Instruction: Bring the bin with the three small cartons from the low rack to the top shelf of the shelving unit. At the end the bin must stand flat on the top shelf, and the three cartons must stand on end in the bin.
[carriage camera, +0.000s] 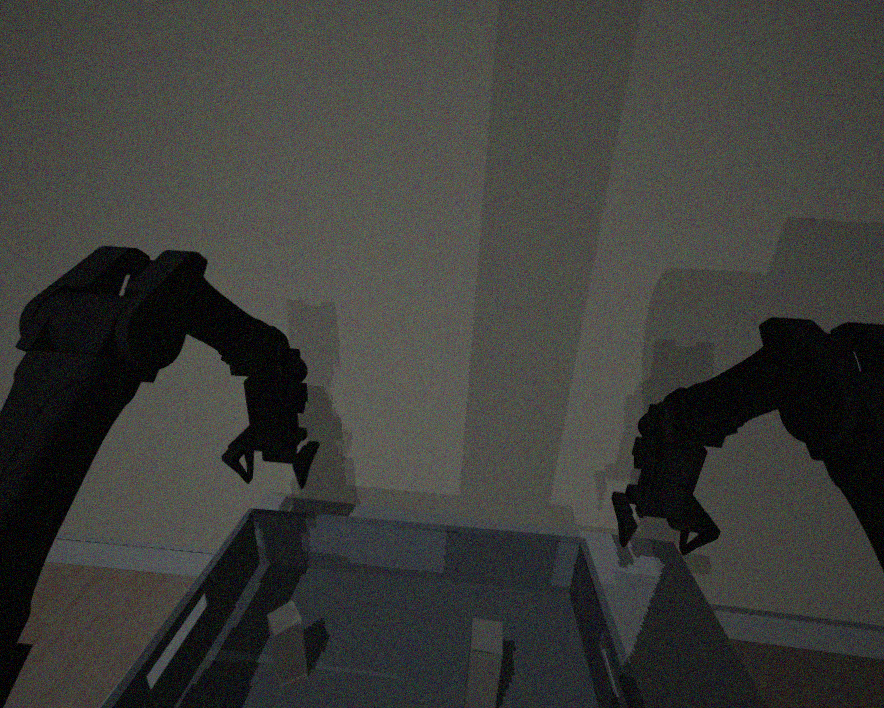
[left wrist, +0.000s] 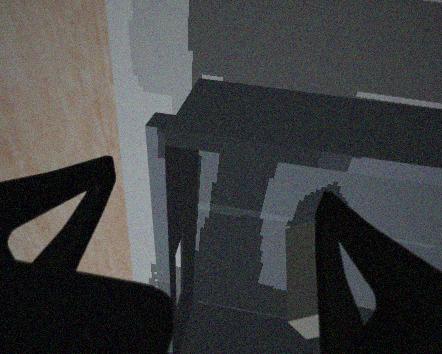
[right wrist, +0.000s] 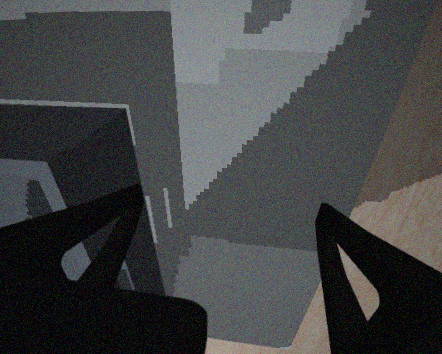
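The open grey bin stands on the pale low rack. Inside it, one small carton stands on end at the left, and another carton stands right of the middle. The third carton does not show. My left gripper is open and empty, above the bin's far left corner. My right gripper is open and empty, above the rack just right of the bin's far right corner. The shelving unit does not show.
A plain wall rises behind the rack, with the arms' shadows on it. A pale skirting board runs along its foot. Wooden floor shows beside the rack. The light is dim.
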